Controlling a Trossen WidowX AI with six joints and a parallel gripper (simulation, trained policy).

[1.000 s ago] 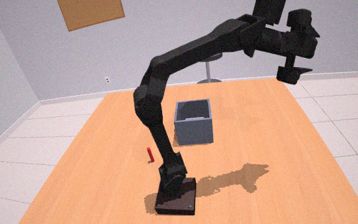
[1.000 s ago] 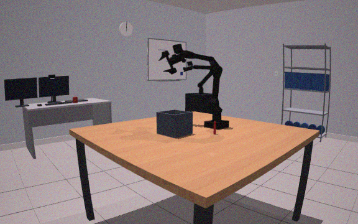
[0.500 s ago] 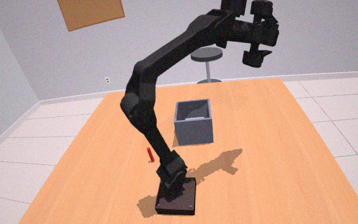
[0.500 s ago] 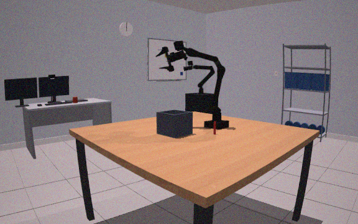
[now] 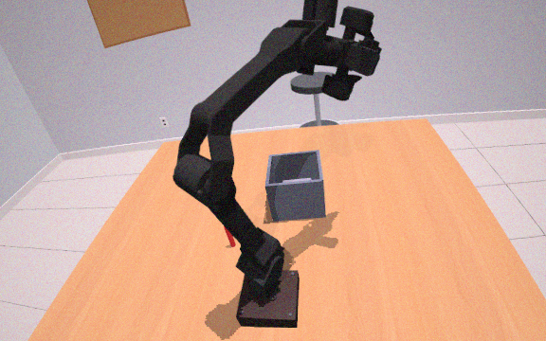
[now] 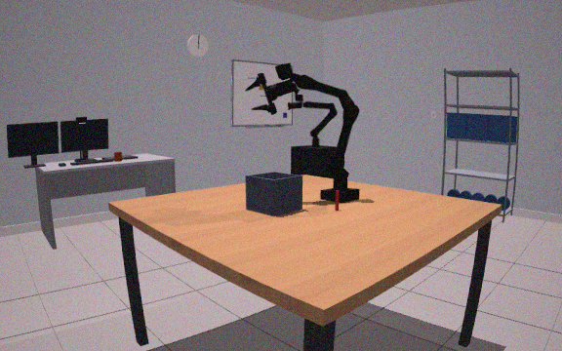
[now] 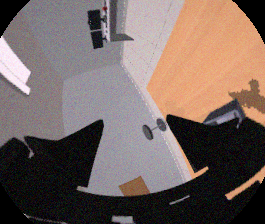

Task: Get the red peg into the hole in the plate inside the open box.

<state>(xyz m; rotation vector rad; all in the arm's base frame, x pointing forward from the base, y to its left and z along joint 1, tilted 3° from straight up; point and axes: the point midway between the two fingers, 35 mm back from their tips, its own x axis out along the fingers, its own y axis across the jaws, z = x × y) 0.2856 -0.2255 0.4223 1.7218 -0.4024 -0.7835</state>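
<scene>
Right now the red peg is 40 cm below my gripper tip, 39 cm to the left of it and 14 cm behind it. Round my gripper tip: plate (40 cm below, 20 cm to the left, 3 cm ahead).
</scene>
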